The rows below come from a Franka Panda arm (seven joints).
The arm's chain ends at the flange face. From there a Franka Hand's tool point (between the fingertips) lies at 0.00 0.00 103.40 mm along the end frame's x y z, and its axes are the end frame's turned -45 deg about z.
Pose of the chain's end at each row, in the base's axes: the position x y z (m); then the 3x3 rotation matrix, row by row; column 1 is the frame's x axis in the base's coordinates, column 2 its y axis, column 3 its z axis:
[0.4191 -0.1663 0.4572], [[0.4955 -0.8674 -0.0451], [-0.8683 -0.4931 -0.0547], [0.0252 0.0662 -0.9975]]
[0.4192 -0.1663 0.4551], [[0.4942 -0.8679 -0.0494], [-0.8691 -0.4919 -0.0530], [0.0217 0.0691 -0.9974]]
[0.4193 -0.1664 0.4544], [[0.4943 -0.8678 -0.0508], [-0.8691 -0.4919 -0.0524], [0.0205 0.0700 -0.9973]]
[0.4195 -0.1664 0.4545], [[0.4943 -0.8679 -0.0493], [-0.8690 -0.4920 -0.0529], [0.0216 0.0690 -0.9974]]
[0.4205 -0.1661 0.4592], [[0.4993 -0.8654 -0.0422], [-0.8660 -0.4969 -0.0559], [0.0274 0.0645 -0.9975]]
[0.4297 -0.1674 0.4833], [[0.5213 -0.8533 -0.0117], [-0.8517 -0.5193 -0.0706], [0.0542 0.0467 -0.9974]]
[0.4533 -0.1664 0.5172], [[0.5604 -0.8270 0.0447], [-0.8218 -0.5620 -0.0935], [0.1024 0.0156 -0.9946]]
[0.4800 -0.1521 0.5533], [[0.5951 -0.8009 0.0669], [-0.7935 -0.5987 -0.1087], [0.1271 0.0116 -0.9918]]
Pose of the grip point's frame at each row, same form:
[0.4144 -0.1720 0.3541], [[0.9637 -0.2630 -0.0451], [-0.2653 -0.9627 -0.0547], [-0.0290 0.0646 -0.9975]]
[0.4141 -0.1718 0.3520], [[0.9632 -0.2642 -0.0494], [-0.2667 -0.9624 -0.0530], [-0.0335 0.0642 -0.9974]]
[0.4140 -0.1718 0.3513], [[0.9632 -0.2641 -0.0508], [-0.2667 -0.9624 -0.0524], [-0.0350 0.0640 -0.9973]]
[0.4144 -0.1719 0.3514], [[0.9632 -0.2642 -0.0493], [-0.2666 -0.9624 -0.0529], [-0.0335 0.0641 -0.9974]]
[0.4161 -0.1719 0.3561], [[0.9650 -0.2589 -0.0422], [-0.2610 -0.9637 -0.0559], [-0.0262 0.0650 -0.9975]]
[0.4285 -0.1747 0.3802], [[0.9720 -0.2348 -0.0117], [-0.2350 -0.9694 -0.0706], [0.0053 0.0713 -0.9974]]
[0.4579 -0.1761 0.4144], [[0.9810 -0.1885 0.0447], [-0.1837 -0.9785 -0.0935], [0.0614 0.0834 -0.9946]]
[0.4869 -0.1633 0.4507], [[0.9871 -0.1455 0.0669], [-0.1377 -0.9844 -0.1087], [0.0817 0.0981 -0.9918]]

